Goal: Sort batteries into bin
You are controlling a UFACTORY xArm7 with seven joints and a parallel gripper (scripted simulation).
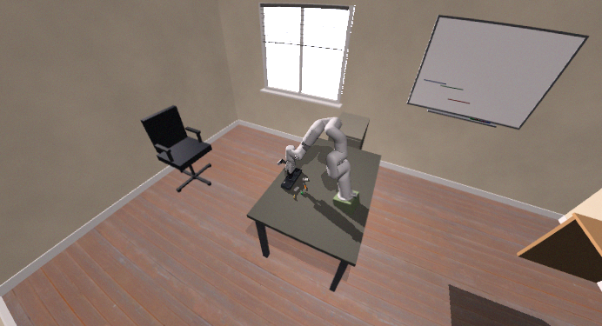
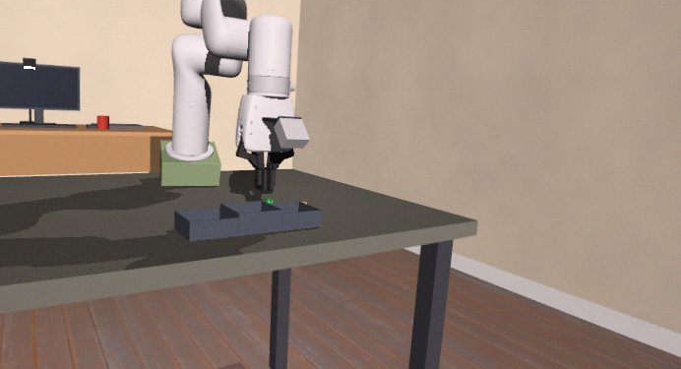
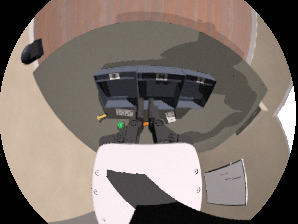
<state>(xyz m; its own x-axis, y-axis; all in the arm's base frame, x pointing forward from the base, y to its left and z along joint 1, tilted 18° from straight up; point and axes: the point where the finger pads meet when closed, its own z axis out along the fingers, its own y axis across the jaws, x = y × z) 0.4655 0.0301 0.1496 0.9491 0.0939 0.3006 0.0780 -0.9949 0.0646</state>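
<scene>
Right now the orange battery is 150 mm behind my hand and 80 mm below it. Also, from my hand: dark ring (110 mm behind, 80 mm below, 30 mm to the right); then green piece (150 mm behind, 80 mm below, 70 mm to the left); then three joined dark bins (70 mm below, 30 mm to the right).
</scene>
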